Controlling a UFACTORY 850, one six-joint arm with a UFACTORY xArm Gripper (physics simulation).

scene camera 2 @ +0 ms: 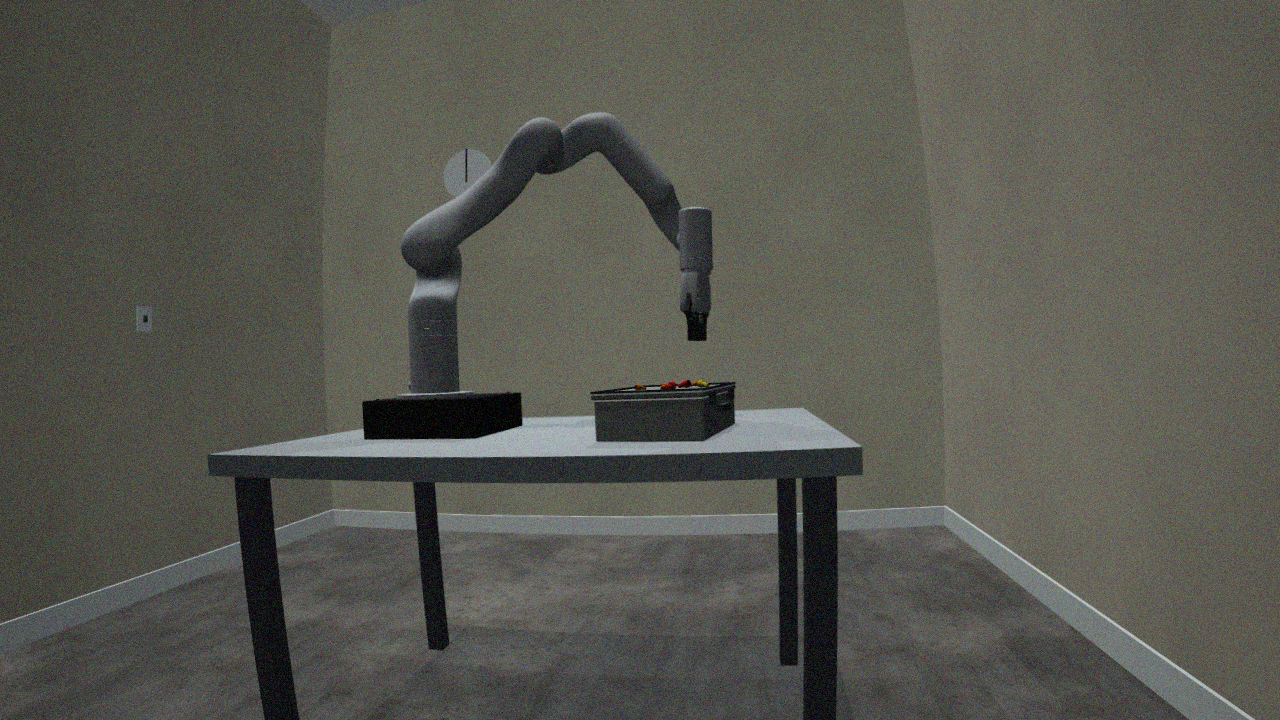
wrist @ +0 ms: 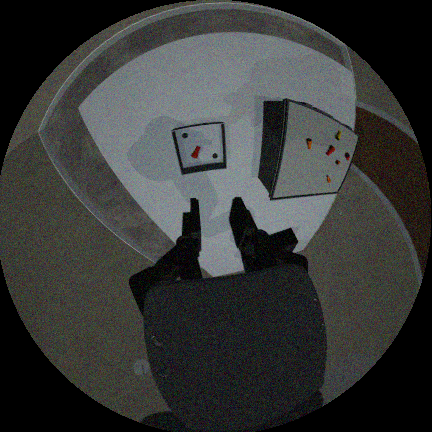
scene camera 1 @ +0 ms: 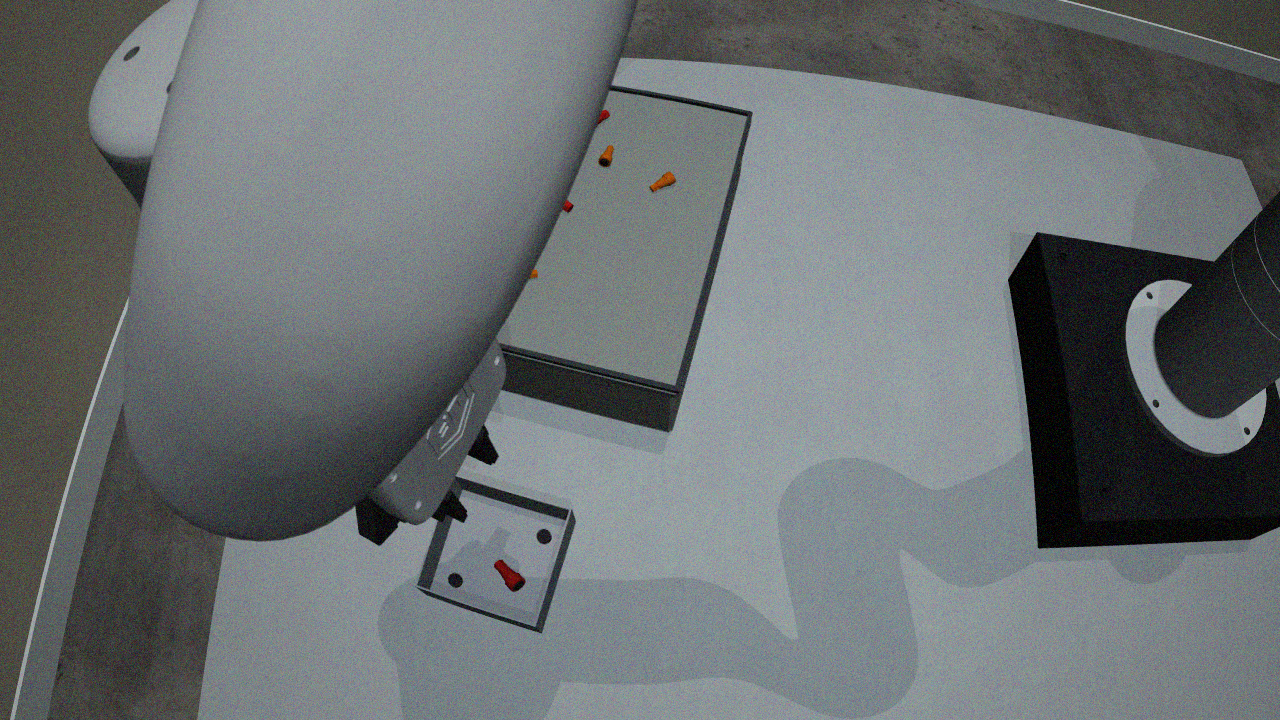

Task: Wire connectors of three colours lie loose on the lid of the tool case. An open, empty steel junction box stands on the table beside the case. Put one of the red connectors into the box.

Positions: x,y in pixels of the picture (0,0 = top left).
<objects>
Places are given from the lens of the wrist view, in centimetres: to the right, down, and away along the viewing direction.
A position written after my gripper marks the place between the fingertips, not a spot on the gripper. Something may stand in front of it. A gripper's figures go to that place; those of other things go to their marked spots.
my gripper [wrist: 214,208]: 0, -1, 12
tool case [wrist: 287,168]: 15, -10, 21
steel junction box [wrist: 210,136]: -1, -18, 24
</objects>
